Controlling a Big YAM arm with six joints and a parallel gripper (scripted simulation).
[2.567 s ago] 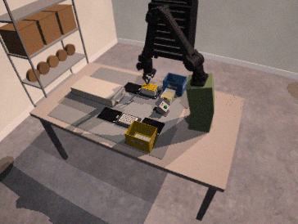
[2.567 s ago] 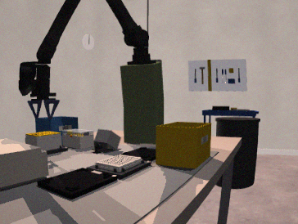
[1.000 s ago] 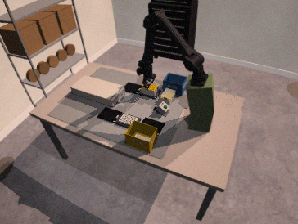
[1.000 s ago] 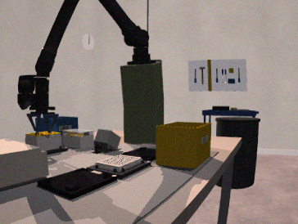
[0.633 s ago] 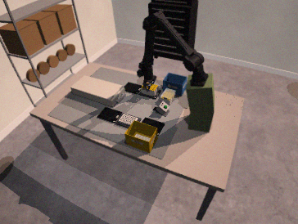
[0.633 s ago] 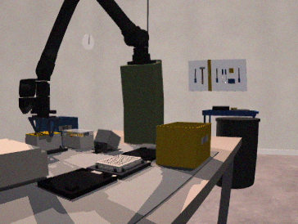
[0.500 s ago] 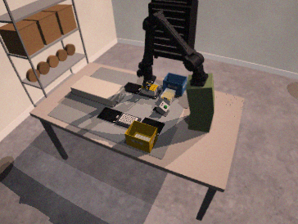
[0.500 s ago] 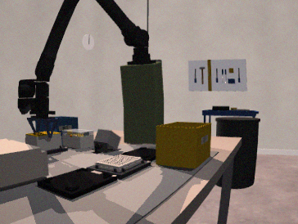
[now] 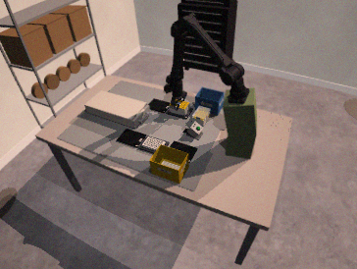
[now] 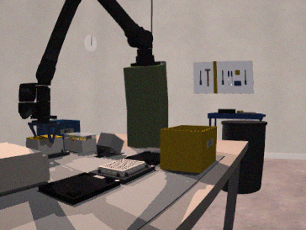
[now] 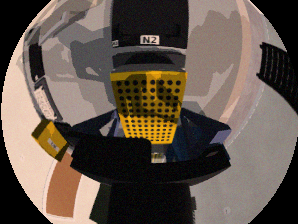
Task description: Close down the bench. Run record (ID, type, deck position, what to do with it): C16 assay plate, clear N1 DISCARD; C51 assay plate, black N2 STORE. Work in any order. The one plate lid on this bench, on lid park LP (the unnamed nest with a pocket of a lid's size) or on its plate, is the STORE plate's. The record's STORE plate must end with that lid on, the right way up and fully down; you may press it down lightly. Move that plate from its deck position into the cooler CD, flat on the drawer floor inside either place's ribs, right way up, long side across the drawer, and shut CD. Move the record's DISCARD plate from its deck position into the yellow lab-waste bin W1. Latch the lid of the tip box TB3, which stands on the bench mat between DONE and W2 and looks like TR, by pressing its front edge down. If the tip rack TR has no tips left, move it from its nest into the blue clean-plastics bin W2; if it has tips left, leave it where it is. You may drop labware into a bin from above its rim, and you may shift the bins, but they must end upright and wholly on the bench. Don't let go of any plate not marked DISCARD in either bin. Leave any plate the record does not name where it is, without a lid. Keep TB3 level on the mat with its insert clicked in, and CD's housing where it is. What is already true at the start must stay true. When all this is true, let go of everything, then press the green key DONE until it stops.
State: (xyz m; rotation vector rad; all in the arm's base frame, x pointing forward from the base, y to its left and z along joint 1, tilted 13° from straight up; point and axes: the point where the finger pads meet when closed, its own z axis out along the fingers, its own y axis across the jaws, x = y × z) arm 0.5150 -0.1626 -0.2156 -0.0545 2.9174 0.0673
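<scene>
My hand is 1 cm past the yellow-topped tip rack TR and 1 cm above it. Round my hand: tip box TB3: 18 cm behind, 2 cm to the left, 2 cm below; then black nest N2: 18 cm ahead, 1 cm to the left, 6 cm below; then blue bin W2: 18 cm behind, 14 cm to the right, 2 cm below.
</scene>
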